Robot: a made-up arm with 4 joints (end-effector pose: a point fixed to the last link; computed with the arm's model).
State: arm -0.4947 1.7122 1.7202 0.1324
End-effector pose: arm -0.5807 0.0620 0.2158 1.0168 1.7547 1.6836
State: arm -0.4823 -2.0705 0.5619 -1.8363
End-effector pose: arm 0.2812 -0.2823 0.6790 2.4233 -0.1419 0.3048
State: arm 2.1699 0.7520 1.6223 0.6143
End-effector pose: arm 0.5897 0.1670 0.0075 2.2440 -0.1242 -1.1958
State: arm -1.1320 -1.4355 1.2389 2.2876
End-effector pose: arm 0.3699 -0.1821 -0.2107 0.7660 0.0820 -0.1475
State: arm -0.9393 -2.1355 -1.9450 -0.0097
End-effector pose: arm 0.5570 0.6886 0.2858 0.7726 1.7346 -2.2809
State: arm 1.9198 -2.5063 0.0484 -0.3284
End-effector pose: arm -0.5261 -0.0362 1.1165 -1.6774 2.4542 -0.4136
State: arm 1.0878 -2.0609 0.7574 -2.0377
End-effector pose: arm -0.2534 -0.2639 0.6113 1.3210 -1.9082 -0.5590
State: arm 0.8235 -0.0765 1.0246 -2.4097
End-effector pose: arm 0.0149 -0.1826 -0.2752 -1.6887 1.2606 0.7478
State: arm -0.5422 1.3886 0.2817 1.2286
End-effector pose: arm -0.4579 0.9222 0.3021 2.4136 1.0675 0.2172
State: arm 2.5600 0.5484 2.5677 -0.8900
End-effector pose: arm -0.0582 0.2151 0.0808 1.5178 0.5667 -0.1928
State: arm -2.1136 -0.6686 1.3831 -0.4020
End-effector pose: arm 0.5743 -0.1288 -0.1360 -1.8815 -0.0794 1.3543
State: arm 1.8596 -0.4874 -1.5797 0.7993
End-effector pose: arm -0.2251 -0.8784 -0.2434 -0.8501 -0.9315 -0.6594
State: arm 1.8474 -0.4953 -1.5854 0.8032
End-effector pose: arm -0.2147 -0.8802 -0.2406 -0.8436 -0.9310 -0.6392
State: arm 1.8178 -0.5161 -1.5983 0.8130
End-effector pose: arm -0.1901 -0.8837 -0.2344 -0.8271 -0.9278 -0.5901
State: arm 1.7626 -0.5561 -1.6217 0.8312
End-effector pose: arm -0.1442 -0.8880 -0.2235 -0.7960 -0.9197 -0.4985
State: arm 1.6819 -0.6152 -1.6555 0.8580
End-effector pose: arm -0.0765 -0.8894 -0.2086 -0.7503 -0.9057 -0.3638
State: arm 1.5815 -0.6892 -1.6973 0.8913
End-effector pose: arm 0.0084 -0.8829 -0.1919 -0.6940 -0.8848 -0.1954
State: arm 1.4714 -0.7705 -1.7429 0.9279
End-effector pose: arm 0.1006 -0.8649 -0.1757 -0.6330 -0.8575 -0.0099
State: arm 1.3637 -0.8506 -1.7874 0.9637
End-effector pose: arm 0.1880 -0.8364 -0.1623 -0.5748 -0.8255 0.1723
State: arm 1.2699 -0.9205 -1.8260 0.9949
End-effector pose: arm 0.2604 -0.8033 -0.1527 -0.5255 -0.7933 0.3312
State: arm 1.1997 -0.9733 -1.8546 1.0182
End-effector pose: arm 0.3114 -0.7740 -0.1467 -0.4897 -0.7659 0.4501
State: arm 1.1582 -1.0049 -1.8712 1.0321
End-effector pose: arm 0.3400 -0.7551 -0.1437 -0.4690 -0.7481 0.5202
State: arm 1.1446 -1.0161 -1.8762 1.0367
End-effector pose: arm 0.3487 -0.7489 -0.1429 -0.4622 -0.7410 0.5430
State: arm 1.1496 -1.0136 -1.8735 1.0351
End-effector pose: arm 0.3447 -0.7517 -0.1435 -0.4646 -0.7418 0.5344
